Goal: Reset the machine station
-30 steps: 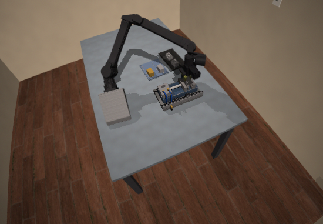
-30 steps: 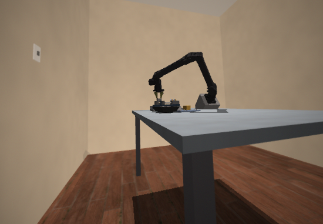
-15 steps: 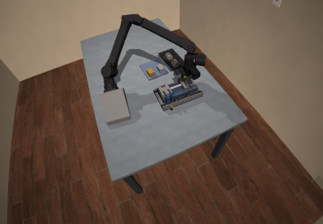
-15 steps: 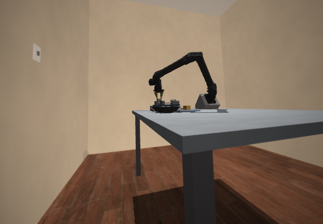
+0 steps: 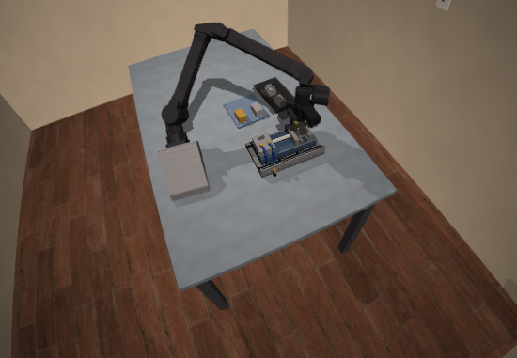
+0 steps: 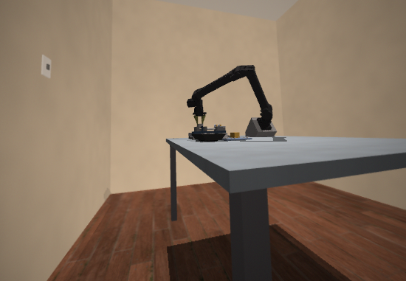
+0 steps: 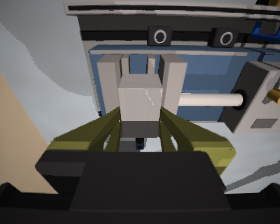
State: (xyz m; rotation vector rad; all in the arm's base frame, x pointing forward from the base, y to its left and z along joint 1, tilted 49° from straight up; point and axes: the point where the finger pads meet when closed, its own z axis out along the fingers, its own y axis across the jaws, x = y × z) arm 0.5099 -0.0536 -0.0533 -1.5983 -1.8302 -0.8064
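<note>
My gripper is now 80 mm above the blue vise base and 70 mm past it. The rest, counted from my hand: yellow brass blank 240 mm to the left, 210 mm behind, 90 mm below.
</note>
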